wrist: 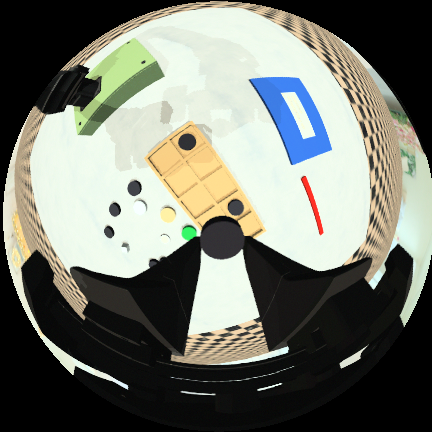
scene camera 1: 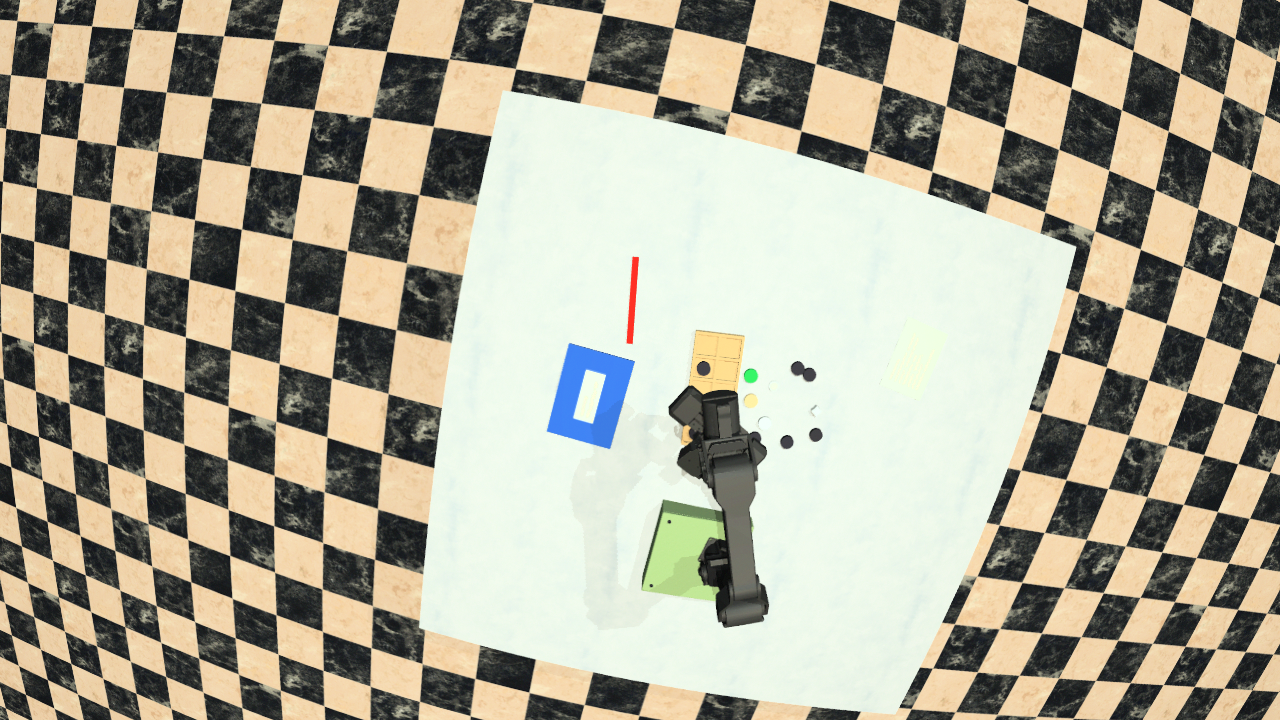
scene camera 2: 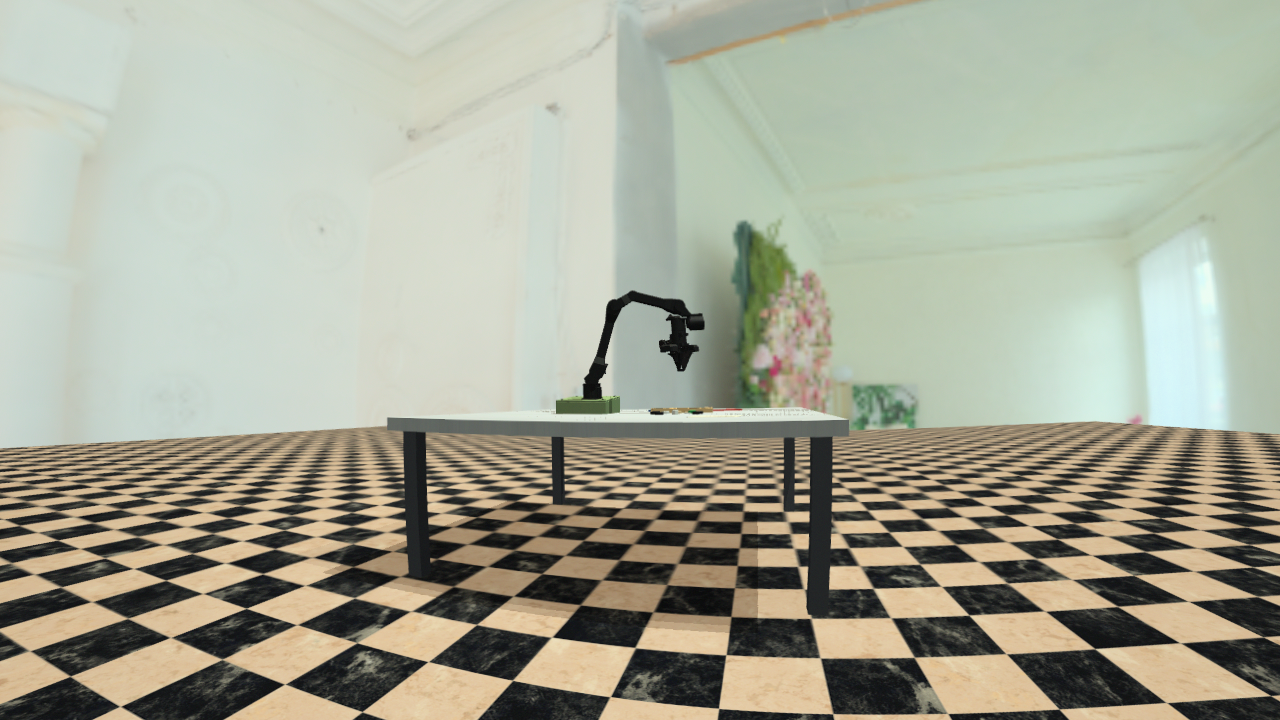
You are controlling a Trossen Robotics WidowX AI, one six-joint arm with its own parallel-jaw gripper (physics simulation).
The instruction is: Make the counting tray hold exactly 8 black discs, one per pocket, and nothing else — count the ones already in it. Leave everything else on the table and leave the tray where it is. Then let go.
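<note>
The tan counting tray (scene camera 1: 730,347) (wrist: 218,181) has two rows of pockets. One black disc (wrist: 187,141) sits in an end pocket; another black disc (scene camera 1: 703,368) (wrist: 235,206) sits near the other end. The arm hides much of the tray in scene camera 1. My gripper (scene camera 2: 682,367) (wrist: 221,241) is shut on a black disc, high above the table; the held disc and fingers cover part of the tray's far end in the wrist view. Several loose black discs lie beside the tray, including one (scene camera 1: 786,441) (wrist: 114,209) and another (scene camera 1: 815,434) (wrist: 109,231). Two (scene camera 1: 802,371) lie close together.
Beside the tray lie a green disc (scene camera 1: 750,375) (wrist: 189,232), tan disc (scene camera 1: 750,400) (wrist: 168,214), white disc (scene camera 1: 763,422) (wrist: 140,206), cream disc (scene camera 1: 775,385) (wrist: 165,238) and small pale block (wrist: 125,247). Opposite are a blue frame (scene camera 1: 563,394) (wrist: 284,120) and red stick (scene camera 1: 632,300) (wrist: 313,205).
</note>
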